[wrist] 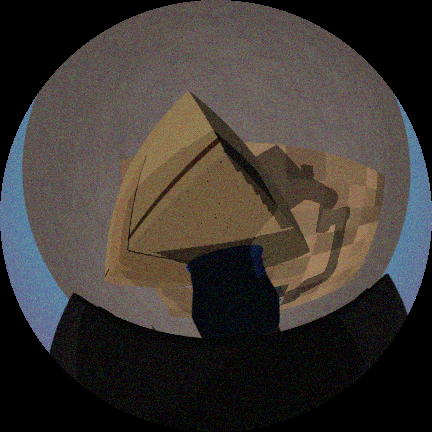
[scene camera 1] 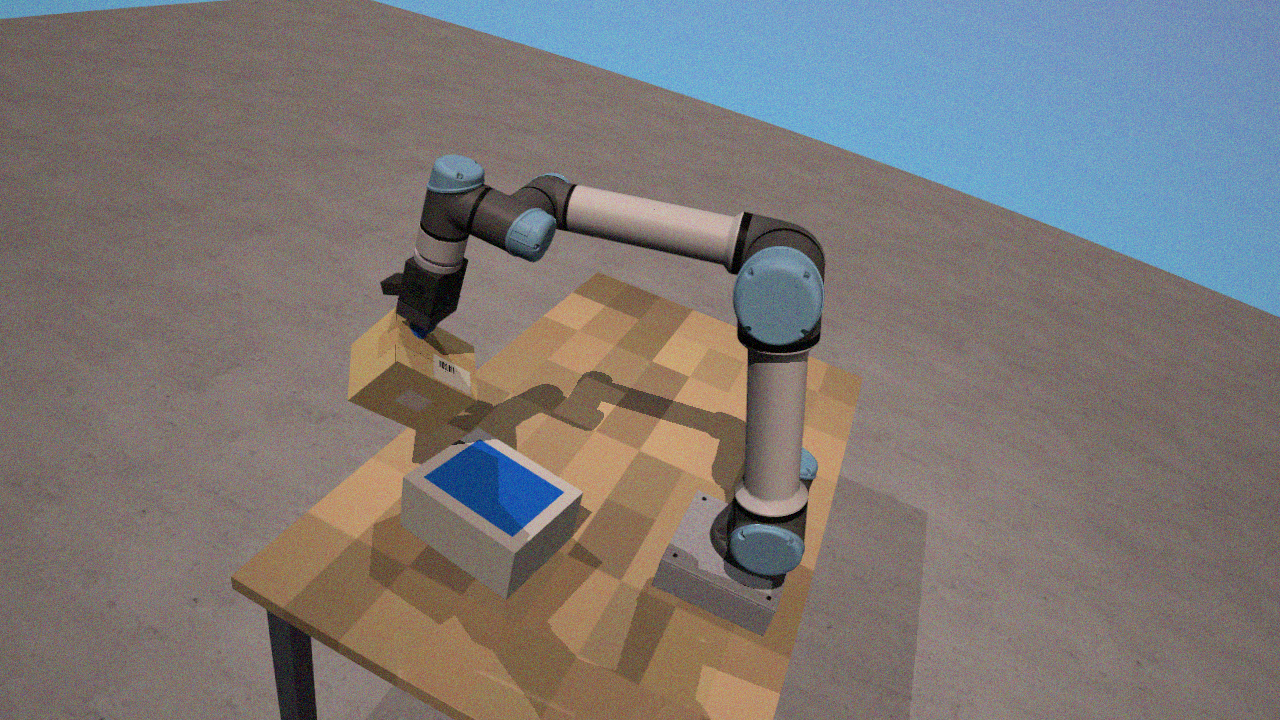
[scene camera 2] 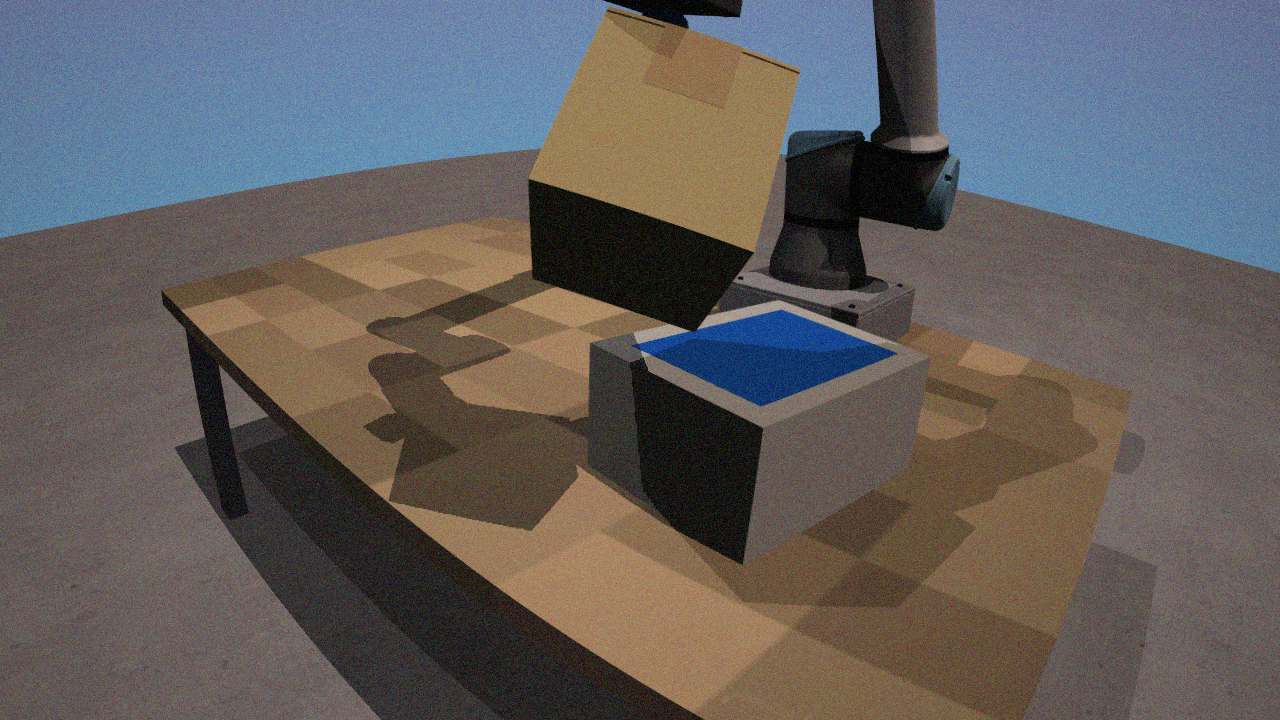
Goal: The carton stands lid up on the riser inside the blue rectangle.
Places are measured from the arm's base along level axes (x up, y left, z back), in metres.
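Pixels of known places: hand, tool point: [wrist: 233,256] [scene camera 1: 421,334]; arm's base, link origin: [scene camera 2: 817,277].
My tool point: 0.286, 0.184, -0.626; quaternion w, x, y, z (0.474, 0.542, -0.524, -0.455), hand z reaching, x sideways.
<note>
For each thing: its top centre in the pictures, then the offset to it from my tool point, as dx, dy, dz. Level surfaces: height alone.
- light grey riser, top centre: [scene camera 2: 773,349] [scene camera 1: 494,484] -0.237, +0.005, +0.178
- blue rectangle, top centre: [scene camera 2: 773,349] [scene camera 1: 494,484] -0.237, +0.005, +0.178
- checkered wooden table, surface height: dx -0.357
My suction gripper [scene camera 1: 418,332] [scene camera 2: 664,18] [wrist: 227,255] is shut on the carton [scene camera 1: 371,368] [scene camera 2: 662,134] [wrist: 200,200], with its cup against the carton's upper side. The tan carton hangs tilted in the air, with a dark underside in scene camera 2 and a barcode label in scene camera 1. The light grey riser [scene camera 1: 452,539] [scene camera 2: 841,456] stands on the table, with the blue rectangle [scene camera 1: 492,483] [scene camera 2: 769,367] on its top. The carton is off to one side of the riser. Its lowest corner overlaps the riser's edge in scene camera 2. The cup's contact patch is partly hidden.
The checkered wooden table [scene camera 1: 331,528] [scene camera 2: 617,591] [wrist: 370,200] carries the riser and the arm's grey base [scene camera 1: 707,573] [scene camera 2: 886,308]. The base stands beside the riser. Shadows of the arm and carton fall on the table. The carton reaches out near a table edge in scene camera 1.
</note>
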